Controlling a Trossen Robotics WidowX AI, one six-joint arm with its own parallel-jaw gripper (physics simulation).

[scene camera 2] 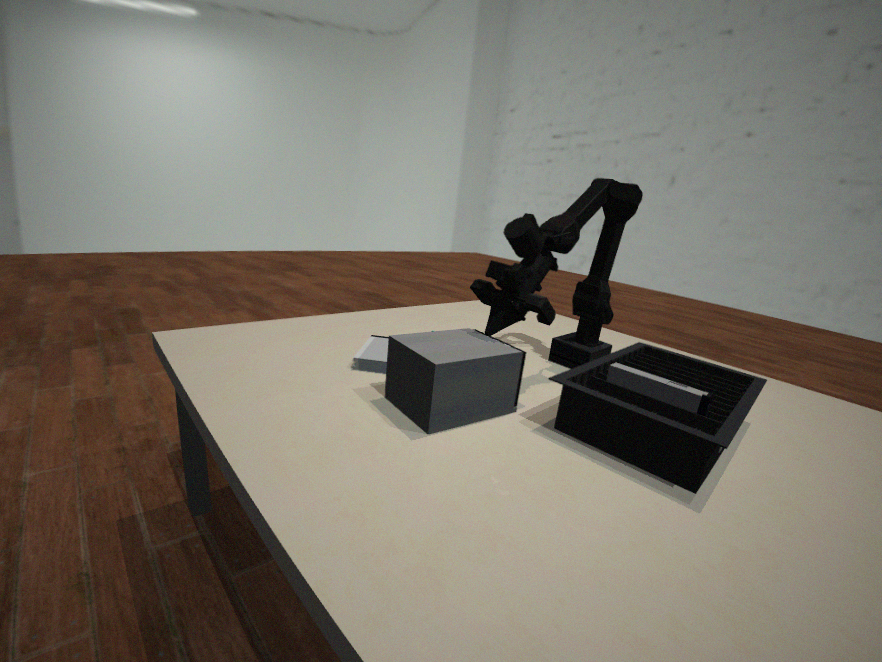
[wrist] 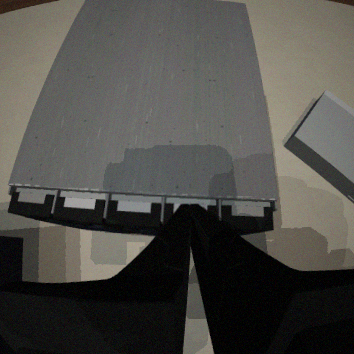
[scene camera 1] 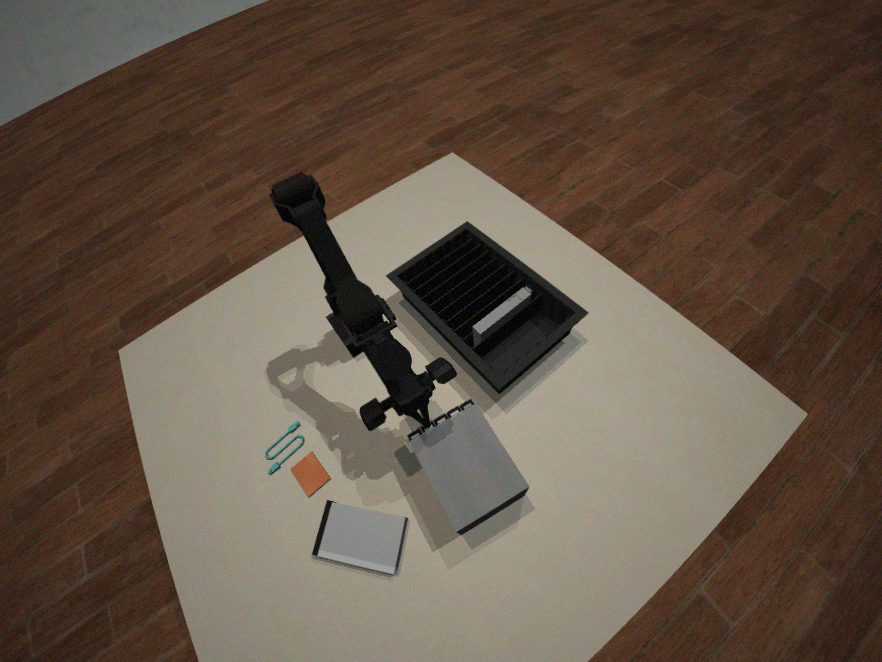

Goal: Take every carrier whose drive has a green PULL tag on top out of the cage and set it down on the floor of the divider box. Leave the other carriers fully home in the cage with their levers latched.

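Places are measured from the arm's base along level axes (x up, y right, z ahead), in millimetres.
Where they show: gripper, fingertip midpoint: [scene camera 2: 487, 334] [wrist: 188, 211] [scene camera 1: 428, 426]; arm's base, origin of the base link: [scene camera 2: 586, 341].
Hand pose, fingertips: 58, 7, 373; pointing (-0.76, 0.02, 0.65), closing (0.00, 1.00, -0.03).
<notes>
Each offset is from my fingertips to the top centre of the thing, as dx, dy, dz. "spot": to the spot under its first point.
The grey cage {+1, -19, +93} [scene camera 1: 473, 470] [scene camera 2: 463, 391] [wrist: 150, 100] stands on the table with several carriers in its bays. Light strips show on the carriers' dark fronts, including one carrier {-2, -49, +82} [wrist: 80, 202] in the wrist view; no green tag or lever can be made out. My gripper [scene camera 1: 427, 425] [scene camera 2: 488, 334] [wrist: 188, 211] is shut and empty. Its tips are at the top front edge of the cage, over the second bay from the right in the wrist view, hiding part of that carrier. A light grey carrier {-6, -290, -126} [scene camera 1: 502, 317] [scene camera 2: 655, 388] stands on edge in the black divider box {-26, -283, -205} [scene camera 1: 525, 271] [scene camera 2: 626, 448].
A flat silver-grey unit with a dark end {-91, +231, +71} [scene camera 1: 361, 538] [scene camera 2: 371, 352] [wrist: 330, 140] lies beside the cage. An orange square {spot: -113, +268, -105} [scene camera 1: 310, 473] and a teal cable {spot: -113, +259, -200} [scene camera 1: 297, 436] lie farther left in scene camera 1. The box's raised walls and thin dividers stand close to the cage.
</notes>
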